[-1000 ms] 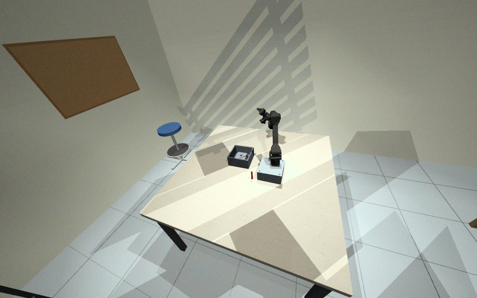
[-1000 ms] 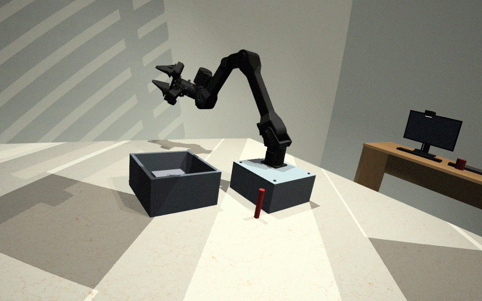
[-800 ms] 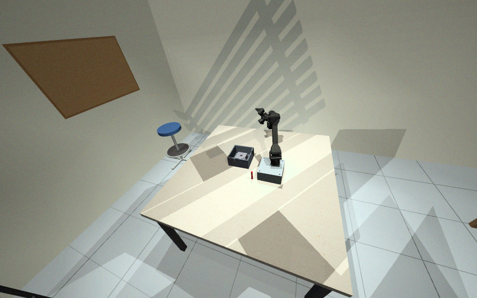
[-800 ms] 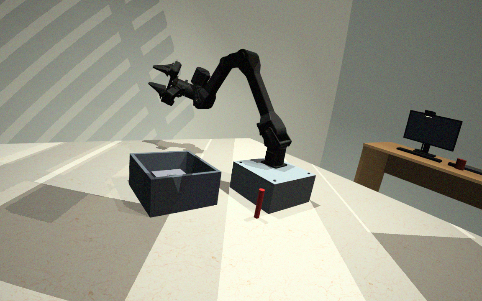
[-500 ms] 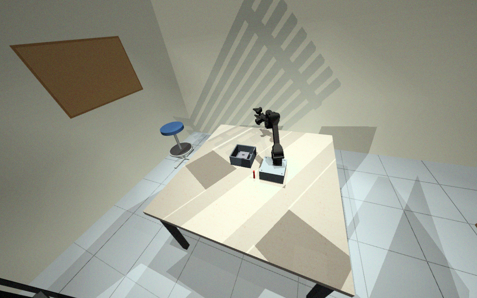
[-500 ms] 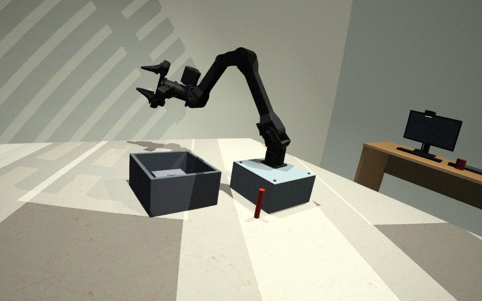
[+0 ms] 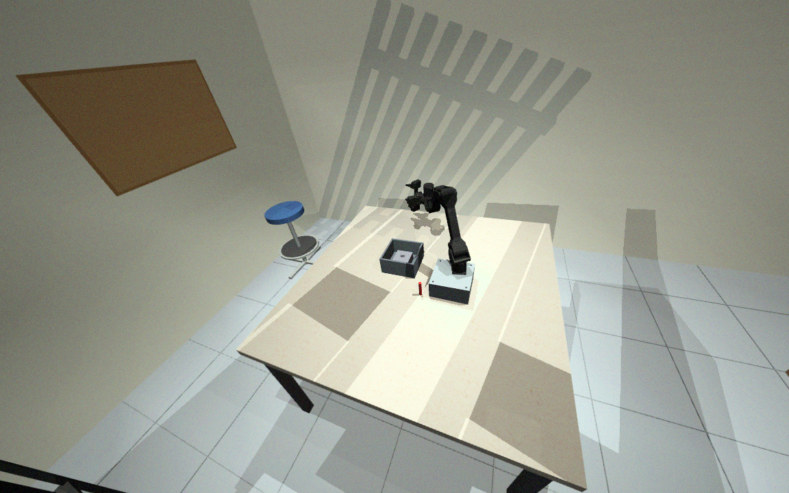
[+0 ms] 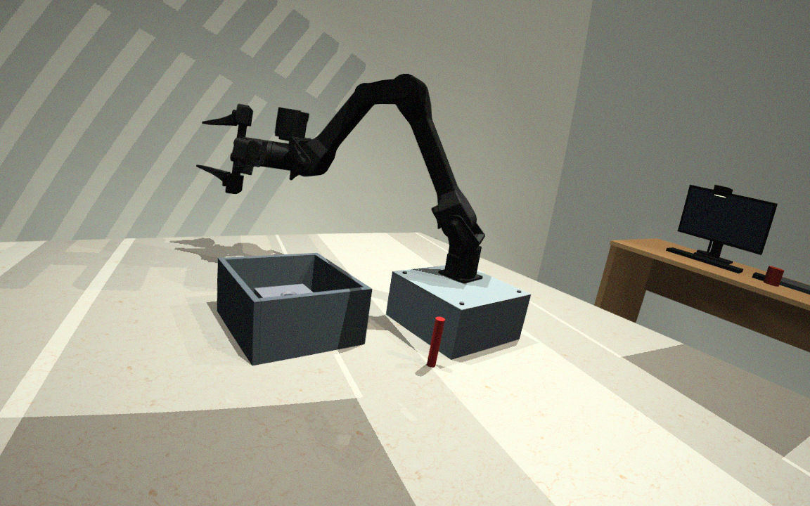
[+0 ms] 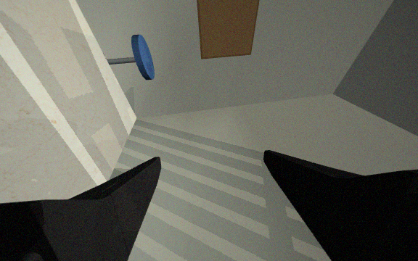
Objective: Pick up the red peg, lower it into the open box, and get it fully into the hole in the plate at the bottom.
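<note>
My gripper tip is now 17 cm past the red peg, 57 cm to the right of it and 23 cm above it. Round my gripper tip: dark box (4 cm behind, 36 cm to the left, 24 cm below); light plate (4 cm behind, 36 cm to the left, 22 cm below).
</note>
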